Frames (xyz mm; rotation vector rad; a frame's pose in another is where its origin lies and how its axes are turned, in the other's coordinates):
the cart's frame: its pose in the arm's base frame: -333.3 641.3 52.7 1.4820 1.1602 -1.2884
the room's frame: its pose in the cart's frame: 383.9 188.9 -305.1 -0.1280 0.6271 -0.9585
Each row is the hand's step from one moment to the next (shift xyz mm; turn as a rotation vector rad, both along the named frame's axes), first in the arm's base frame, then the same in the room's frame.
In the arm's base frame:
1: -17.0 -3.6 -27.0 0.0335 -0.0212 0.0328
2: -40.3 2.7 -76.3 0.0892 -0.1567 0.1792
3: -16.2 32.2 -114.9 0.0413 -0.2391 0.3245
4: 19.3 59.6 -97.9 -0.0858 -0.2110 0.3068
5: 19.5 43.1 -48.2 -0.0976 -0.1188 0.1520
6: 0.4 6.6 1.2 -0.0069 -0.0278 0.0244
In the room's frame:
1: 18.8 5.1 25.5 -0.0481 -0.0055 -0.0175
2: 56.5 23.9 60.8 -0.2276 -0.1067 -0.0375
3: 74.2 75.0 58.0 -0.3037 -0.2613 -0.0605
4: 62.5 96.6 16.8 -0.1950 -0.3274 -0.0278
5: 33.2 58.7 -4.4 -0.0697 -0.2042 0.0135
6: 3.6 1.5 -5.4 -0.0227 -0.0295 0.0054

